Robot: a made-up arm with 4 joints.
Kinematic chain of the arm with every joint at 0, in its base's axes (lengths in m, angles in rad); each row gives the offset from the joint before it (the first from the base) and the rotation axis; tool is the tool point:
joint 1: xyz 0 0 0.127 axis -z
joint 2: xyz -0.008 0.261 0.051 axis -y
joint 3: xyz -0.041 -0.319 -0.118 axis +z
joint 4: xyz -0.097 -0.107 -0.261 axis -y
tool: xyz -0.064 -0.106 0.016
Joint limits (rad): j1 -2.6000..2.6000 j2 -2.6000..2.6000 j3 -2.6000..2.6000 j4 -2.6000..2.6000
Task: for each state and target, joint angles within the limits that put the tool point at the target. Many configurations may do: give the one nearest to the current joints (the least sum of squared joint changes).
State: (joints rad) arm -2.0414 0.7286 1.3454 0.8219
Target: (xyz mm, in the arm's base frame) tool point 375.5 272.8 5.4
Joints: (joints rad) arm -1.2683 0.8814 1.2385 0.6210
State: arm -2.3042 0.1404 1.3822 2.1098
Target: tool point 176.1 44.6 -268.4
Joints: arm -2.2303 -0.4807 1.2845 2.6000
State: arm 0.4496 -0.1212 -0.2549 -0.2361
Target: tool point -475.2 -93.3 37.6
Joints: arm 0.2897 -0.6505 -0.2461 0.0547
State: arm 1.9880 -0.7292 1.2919 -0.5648
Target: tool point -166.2 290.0 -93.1
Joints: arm 1.9216 -0.9868 1.2090 -0.7876
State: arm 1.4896 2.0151 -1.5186 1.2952
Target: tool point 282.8 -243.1 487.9
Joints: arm 1.1778 2.6000 -2.2490 1.4794
